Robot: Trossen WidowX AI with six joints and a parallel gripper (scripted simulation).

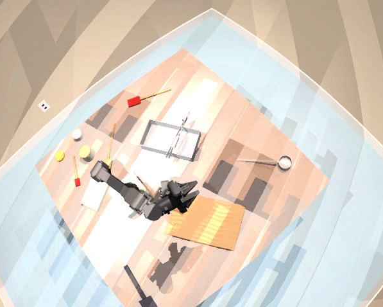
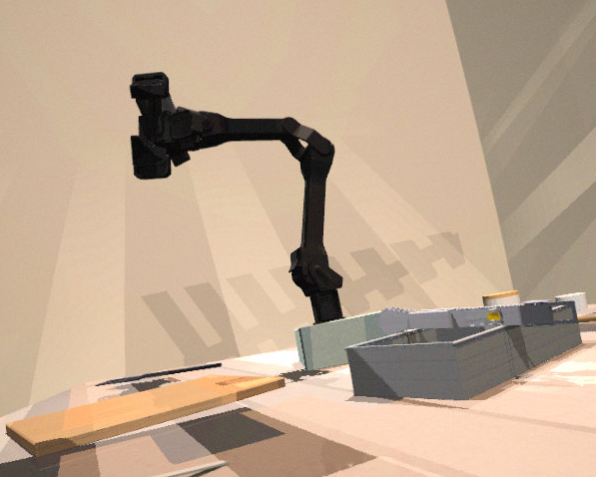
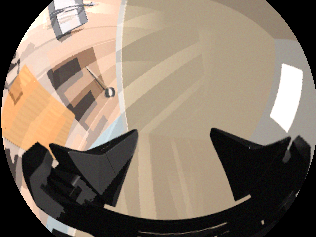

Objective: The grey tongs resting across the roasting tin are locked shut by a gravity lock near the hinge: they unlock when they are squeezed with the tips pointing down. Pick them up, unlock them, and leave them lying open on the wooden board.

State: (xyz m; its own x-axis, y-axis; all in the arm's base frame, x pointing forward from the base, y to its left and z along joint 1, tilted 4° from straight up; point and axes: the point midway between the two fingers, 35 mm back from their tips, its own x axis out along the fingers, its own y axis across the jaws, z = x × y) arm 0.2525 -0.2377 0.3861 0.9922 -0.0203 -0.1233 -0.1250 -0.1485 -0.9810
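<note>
Right now the grey roasting tin is 440 mm below my gripper tip, 430 mm to the left of it and 50 mm ahead of it. Round my gripper tip: jar 650 mm to the left, 430 mm below, 410 mm behind; wooden board 460 mm below, 50 mm to the right, 20 mm behind; dark tool 520 mm behind, 460 mm below, 220 mm to the right.
</note>
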